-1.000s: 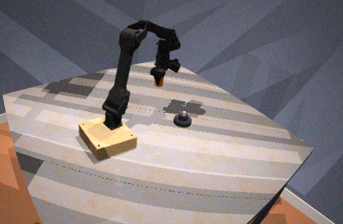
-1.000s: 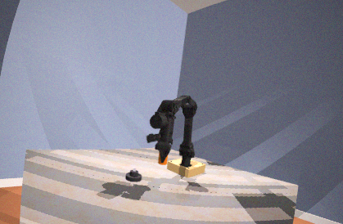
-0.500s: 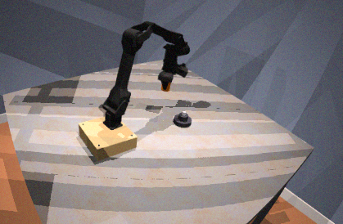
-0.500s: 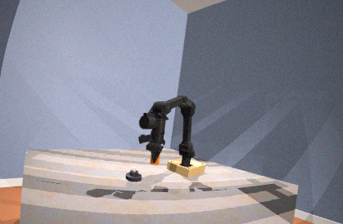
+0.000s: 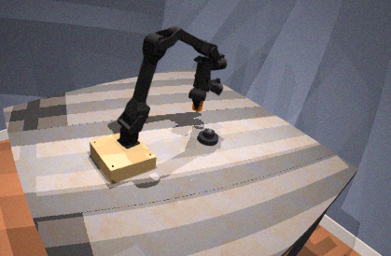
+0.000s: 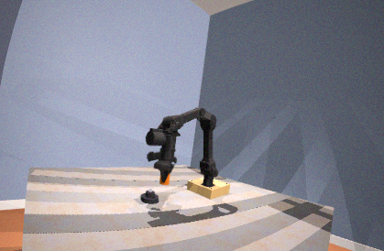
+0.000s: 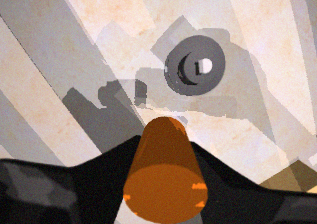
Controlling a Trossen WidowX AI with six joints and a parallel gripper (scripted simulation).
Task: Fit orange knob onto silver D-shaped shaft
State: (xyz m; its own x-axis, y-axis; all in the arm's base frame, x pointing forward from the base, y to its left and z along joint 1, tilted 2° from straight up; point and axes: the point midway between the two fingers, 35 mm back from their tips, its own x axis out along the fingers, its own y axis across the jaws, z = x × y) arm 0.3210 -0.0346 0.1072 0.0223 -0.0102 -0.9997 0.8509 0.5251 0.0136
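My gripper tip is 80 mm to the left of the round pedestal and 90 mm above it. Round my gripper tip: orange knob 30 mm above.
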